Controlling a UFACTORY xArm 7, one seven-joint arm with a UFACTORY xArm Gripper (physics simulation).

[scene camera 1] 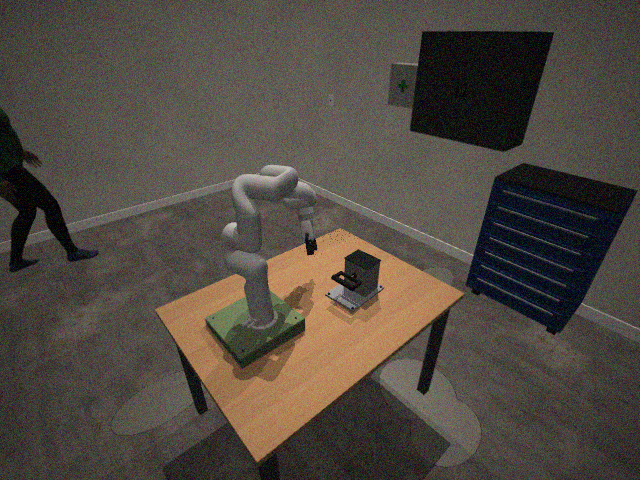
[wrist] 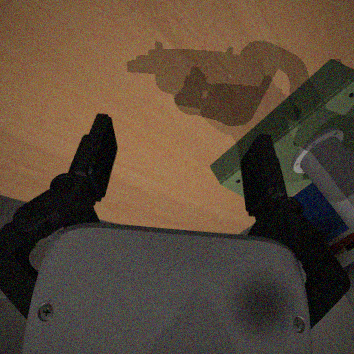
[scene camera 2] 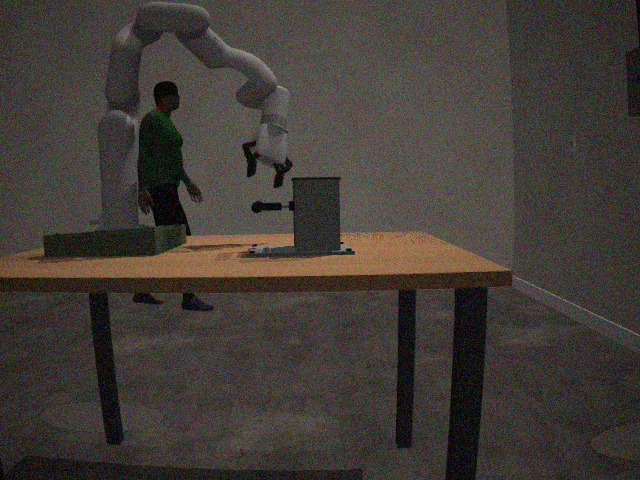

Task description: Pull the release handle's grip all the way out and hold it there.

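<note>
The release handle's black loop-shaped grip (scene camera 1: 345,283) (scene camera 2: 256,207) sticks out level from the side of a dark grey box (scene camera 1: 368,274) (scene camera 2: 316,214), on the side facing the arm's base. A short light bit of rod shows between grip and box in scene camera 2. The box stands upright on a pale metal plate (scene camera 1: 351,304) (scene camera 2: 273,250). My gripper (scene camera 1: 310,249) (scene camera 2: 264,180) (wrist: 182,138) is open and empty, pointing down. It hangs higher than the grip, apart from it, and over toward the table's far side in scene camera 1. The handle does not show in the wrist view.
The arm stands on a green base block (scene camera 1: 281,333) (scene camera 2: 103,243) (wrist: 227,167) on the wooden table (scene camera 1: 330,356) (scene camera 2: 403,263) (wrist: 45,90). A person (scene camera 2: 160,147) stands beyond the table. A blue drawer cabinet (scene camera 1: 537,253) stands on the floor at the right.
</note>
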